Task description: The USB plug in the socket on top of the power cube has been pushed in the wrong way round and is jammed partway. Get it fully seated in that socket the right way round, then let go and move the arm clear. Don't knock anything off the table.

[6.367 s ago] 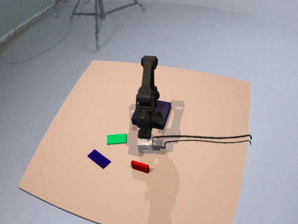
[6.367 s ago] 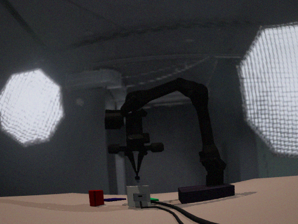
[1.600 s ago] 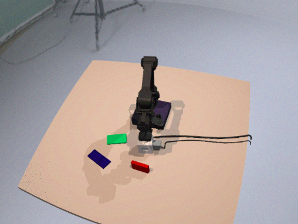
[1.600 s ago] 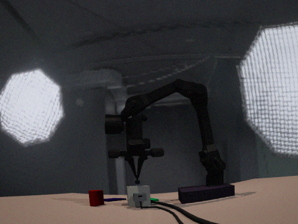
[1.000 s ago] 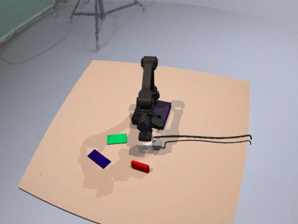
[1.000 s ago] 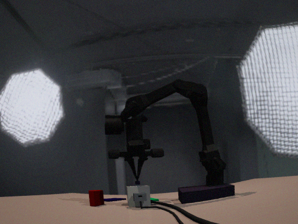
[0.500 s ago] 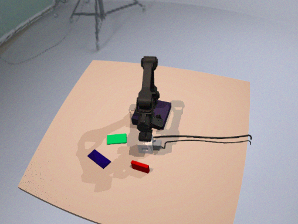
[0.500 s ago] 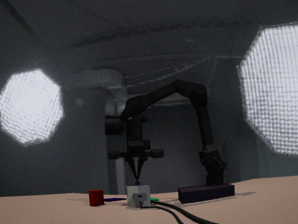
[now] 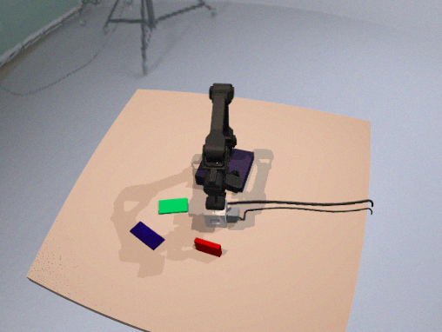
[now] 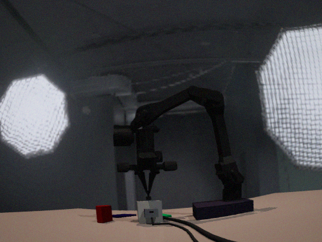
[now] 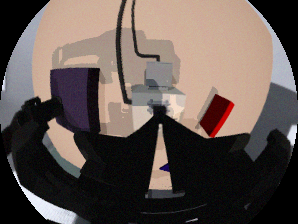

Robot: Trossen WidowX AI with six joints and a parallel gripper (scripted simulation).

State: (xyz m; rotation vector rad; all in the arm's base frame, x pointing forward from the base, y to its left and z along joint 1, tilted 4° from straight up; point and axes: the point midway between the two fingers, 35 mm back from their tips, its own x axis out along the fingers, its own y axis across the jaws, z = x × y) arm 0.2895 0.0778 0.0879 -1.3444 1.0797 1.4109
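Right now my gripper tip is 1 cm above the dark USB plug. The rest, counted from my gripper tip: flat blue block 16 cm ahead, 25 cm to the right, 10 cm below; green block 20 cm to the right, 10 cm below; red block 15 cm ahead, 1 cm to the left, 7 cm below.
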